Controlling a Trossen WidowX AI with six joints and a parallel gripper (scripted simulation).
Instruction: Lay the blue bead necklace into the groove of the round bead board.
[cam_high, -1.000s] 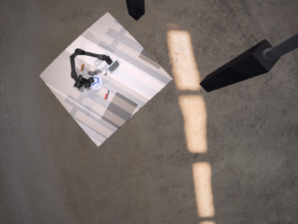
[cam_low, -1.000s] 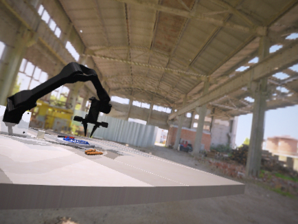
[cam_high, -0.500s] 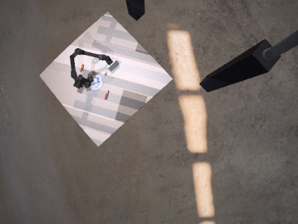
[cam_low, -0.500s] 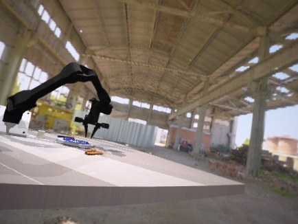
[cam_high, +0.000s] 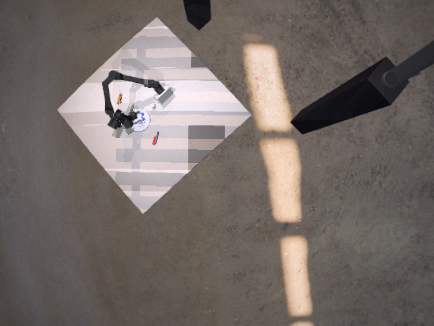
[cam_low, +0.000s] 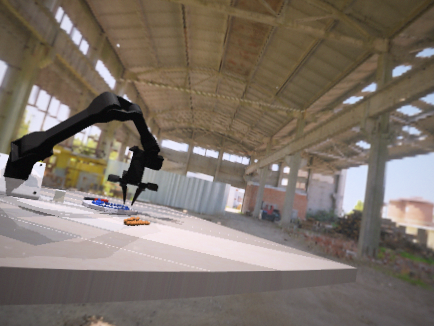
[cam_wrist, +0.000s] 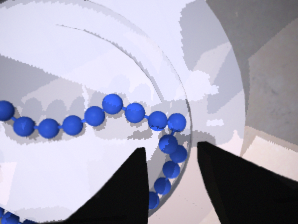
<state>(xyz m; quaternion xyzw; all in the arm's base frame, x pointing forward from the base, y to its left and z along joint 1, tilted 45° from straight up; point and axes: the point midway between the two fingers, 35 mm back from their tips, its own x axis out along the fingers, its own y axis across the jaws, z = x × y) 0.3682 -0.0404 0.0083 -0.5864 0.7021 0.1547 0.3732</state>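
The round white bead board lies 5 cm behind my gripper tip, 2 cm to the left of it and 2 cm below it. Also, from my gripper tip: small white block (23 cm behind, 3 cm to the left, 1 cm below); then red pen-like object (25 cm to the left, 4 cm behind, 2 cm below).
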